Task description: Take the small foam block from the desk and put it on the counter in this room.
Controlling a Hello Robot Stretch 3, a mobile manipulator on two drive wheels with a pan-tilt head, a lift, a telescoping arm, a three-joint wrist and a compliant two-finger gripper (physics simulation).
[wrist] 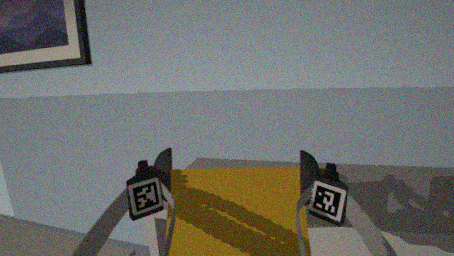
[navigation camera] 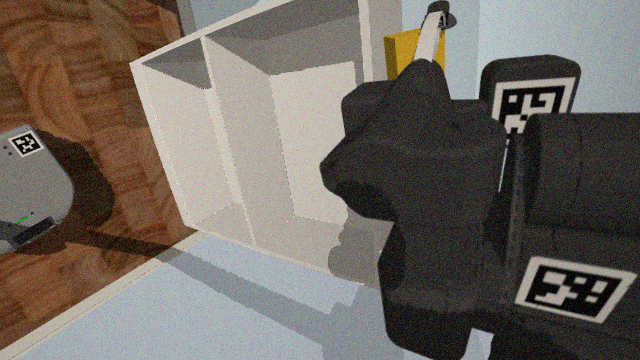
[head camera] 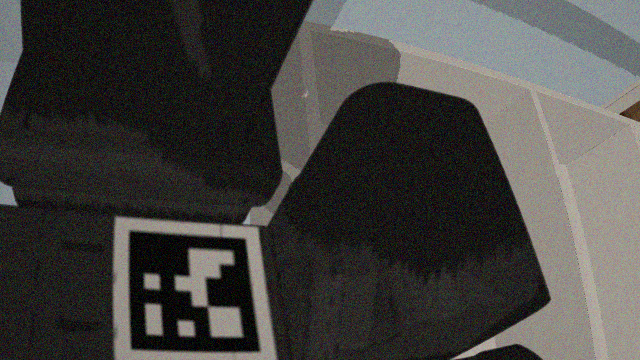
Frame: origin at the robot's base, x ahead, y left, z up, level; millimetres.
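Where they show: gripper, between the fingertips: (wrist: 235, 167) (navigation camera: 439, 64).
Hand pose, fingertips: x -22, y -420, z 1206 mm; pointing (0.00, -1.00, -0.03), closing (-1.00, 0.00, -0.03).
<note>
After its pixels a point has its place.
The foam block (navigation camera: 404, 50) @[x 7, y -364, z 1174 mm] (wrist: 245, 185) @[x -28, y -387, z 1205 mm] is yellow and sits between the two fingertips of my gripper (wrist: 235, 167) @[x -22, y -420, z 1206 mm], which is shut on it. In the wrist view the block fills the lower middle, with finger shadows across its face. In the navigation view my dark wrist hides its lower part. A pale unit with open compartments (head camera: 575, 215) @[x -505, y -747, z 123 mm] (navigation camera: 221, 130) @[x -253, y -794, z 160 mm] stands beyond and below the gripper; I cannot tell for sure that it is the counter. A grey top surface (wrist: 355, 175) @[x -293, y -723, z 1061 mm] shows behind and right of the block in the wrist view. I cannot identify the desk.
My base (navigation camera: 42, 185) @[x -128, y -96, z 160 mm] stands on the wooden floor (navigation camera: 105, 65) @[x 162, y -508, z 1 mm] at the left of the navigation view. A brownish surface (wrist: 45, 235) @[x 738, y -941, z 720 mm] is at the lower left of the wrist view. A framed picture (wrist: 72, 37) @[x 506, y -963, z 1444 mm] hangs on the pale blue wall. My dark wrist blocks much of the head view.
</note>
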